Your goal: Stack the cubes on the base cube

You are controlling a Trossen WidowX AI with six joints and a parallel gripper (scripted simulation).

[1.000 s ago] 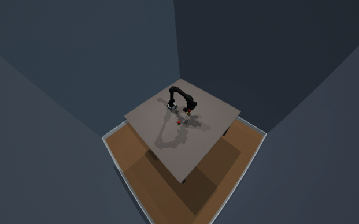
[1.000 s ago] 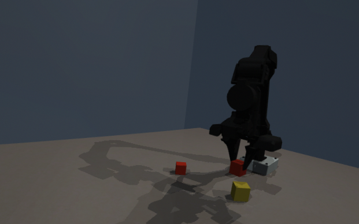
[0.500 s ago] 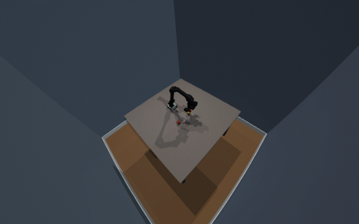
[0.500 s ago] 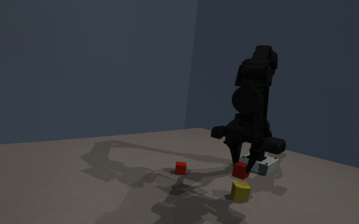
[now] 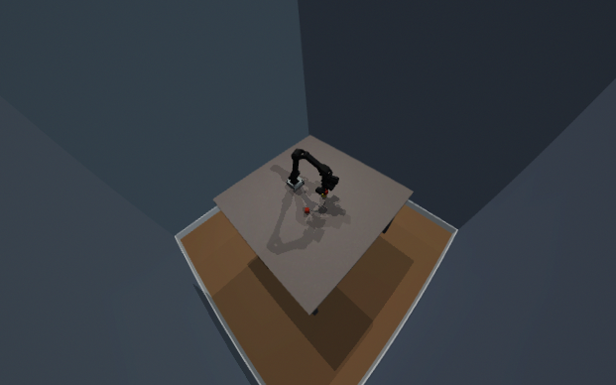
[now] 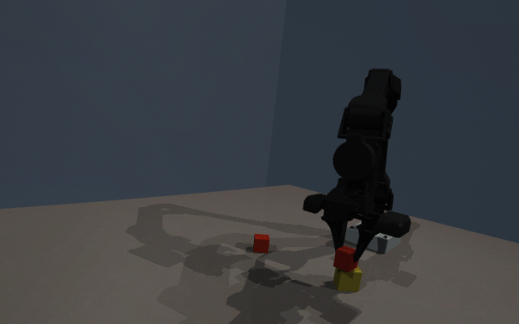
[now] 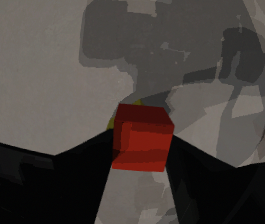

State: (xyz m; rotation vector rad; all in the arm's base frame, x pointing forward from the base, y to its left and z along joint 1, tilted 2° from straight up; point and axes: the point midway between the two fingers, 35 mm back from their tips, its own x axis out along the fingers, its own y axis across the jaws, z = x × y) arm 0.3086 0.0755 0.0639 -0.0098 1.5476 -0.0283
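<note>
The yellow base cube is 2 cm behind my gripper tip and 4 cm below it. Round my gripper tip: red cube (right at my gripper tip).
</note>
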